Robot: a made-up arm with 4 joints.
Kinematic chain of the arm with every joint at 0, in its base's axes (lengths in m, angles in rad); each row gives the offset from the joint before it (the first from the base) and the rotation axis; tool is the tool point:
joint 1: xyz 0 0 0.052 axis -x
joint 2: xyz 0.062 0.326 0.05 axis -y
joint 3: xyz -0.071 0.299 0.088 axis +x
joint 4: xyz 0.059 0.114 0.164 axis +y
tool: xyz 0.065 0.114 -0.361
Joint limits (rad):
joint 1: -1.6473..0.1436
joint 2: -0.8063..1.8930
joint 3: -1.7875..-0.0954
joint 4: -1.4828..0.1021
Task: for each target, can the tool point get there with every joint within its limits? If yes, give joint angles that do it. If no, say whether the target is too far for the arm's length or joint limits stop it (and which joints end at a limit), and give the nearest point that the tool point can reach.
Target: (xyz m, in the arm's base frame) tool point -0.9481 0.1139 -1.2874
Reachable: no: too far | nearest point -0.0403 0.5451 -0.1700 | short by 1.503 m
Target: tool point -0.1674 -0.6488 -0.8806
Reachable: no: joint limits stop it (at a limit: joint 1, joint 2, joint 3) | nearest point 0.1089 0.4021 -0.1538 | short by 1.307 m
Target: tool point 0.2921 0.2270 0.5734
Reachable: yes | joints -1.2694 0.3013 -1.2291 -0.3936
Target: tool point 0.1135 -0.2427 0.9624
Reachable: yes | joints -1.4041 1.1955 -0.2502 -1.0674
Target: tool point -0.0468 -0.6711 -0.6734
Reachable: no: joint limits stop it (at a limit: joint 1, joint 2, joint 3) | nearest point 0.0929 0.3915 -0.1311 | short by 1.201 m
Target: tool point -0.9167 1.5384 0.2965
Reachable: no: too far | nearest point -0.2988 0.9050 0.2263 | short by 0.888 m
